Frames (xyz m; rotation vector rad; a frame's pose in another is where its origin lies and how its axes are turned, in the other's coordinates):
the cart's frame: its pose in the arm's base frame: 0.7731 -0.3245 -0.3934 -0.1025 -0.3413 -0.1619
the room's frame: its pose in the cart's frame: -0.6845 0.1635 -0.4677 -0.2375 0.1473 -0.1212
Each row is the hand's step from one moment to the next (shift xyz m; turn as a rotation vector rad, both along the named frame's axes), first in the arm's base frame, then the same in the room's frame.
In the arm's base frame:
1: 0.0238 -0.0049 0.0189 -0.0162 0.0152 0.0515
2: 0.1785 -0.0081 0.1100 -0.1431 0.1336 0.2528
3: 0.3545 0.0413 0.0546 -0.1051 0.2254 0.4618
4: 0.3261 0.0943 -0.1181 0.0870 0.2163 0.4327
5: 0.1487 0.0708 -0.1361 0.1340 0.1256 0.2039
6: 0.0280 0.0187 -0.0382 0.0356 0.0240 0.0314
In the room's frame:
1: 0.0278 -0.0012 0.0132 -0.0080 -0.0054 0.0552
2: 0.1930 0.0249 0.0785 -0.1157 0.0051 0.2980
3: 0.3303 0.1443 0.0204 -0.0604 0.0460 0.5190
4: 0.2502 0.2278 -0.1212 0.1146 0.1112 0.4648
5: 0.0878 0.1506 -0.1236 0.1338 0.1056 0.2151
6: 0.0122 0.0365 -0.0334 0.0332 0.0256 0.0328

